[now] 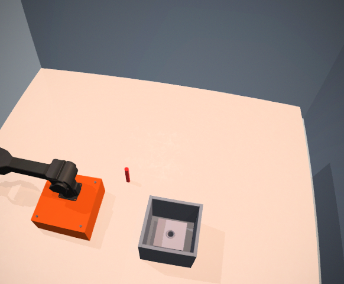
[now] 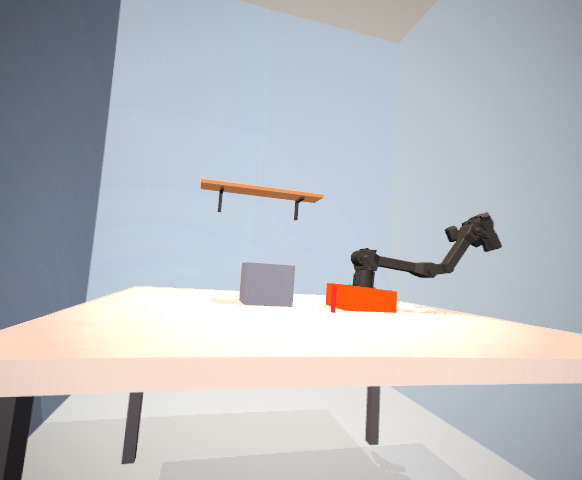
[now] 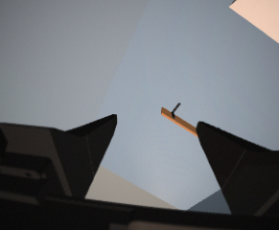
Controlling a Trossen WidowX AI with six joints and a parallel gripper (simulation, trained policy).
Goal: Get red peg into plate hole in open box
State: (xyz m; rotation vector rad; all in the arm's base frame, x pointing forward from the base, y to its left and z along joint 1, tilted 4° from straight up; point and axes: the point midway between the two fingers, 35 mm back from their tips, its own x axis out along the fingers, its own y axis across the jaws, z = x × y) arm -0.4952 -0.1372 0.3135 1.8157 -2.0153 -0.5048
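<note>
Now: the red peg 68 cm ahead of my gripper tip, 31 cm below it and 30 cm to the left of it.
</note>
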